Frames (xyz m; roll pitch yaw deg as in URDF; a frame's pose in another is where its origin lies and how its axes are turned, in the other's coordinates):
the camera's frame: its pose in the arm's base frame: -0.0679 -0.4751 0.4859 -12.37 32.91 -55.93
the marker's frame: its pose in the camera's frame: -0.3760 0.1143 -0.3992 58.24 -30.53 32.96
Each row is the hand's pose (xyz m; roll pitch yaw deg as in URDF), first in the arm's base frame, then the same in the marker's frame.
Working: the arm's base frame: its pose in the marker's frame: 0.3408 -0.2406 -0.2554 -65.32 18.16 11.92

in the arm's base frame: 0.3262 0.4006 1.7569 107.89 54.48 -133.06
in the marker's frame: 0.3924 1.5729 -0.0058 129.42 -9.62 -99.66
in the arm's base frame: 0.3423 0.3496 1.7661 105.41 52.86 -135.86
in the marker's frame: 0.4254 1.5666 0.0369 129.58 -10.47 -101.85
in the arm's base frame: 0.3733 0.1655 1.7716 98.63 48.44 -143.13
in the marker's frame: 0.5208 1.5133 0.1884 129.66 -12.25 -108.10
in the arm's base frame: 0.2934 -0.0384 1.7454 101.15 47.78 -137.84
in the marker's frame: 0.5221 1.4022 0.3789 127.58 -14.52 -105.24
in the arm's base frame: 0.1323 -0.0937 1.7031 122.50 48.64 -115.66
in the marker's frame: 0.3950 1.3125 0.4601 128.10 -17.79 -90.26
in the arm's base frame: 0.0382 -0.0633 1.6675 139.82 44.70 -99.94
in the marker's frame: 0.2986 1.2720 0.4490 130.06 -21.32 -78.68
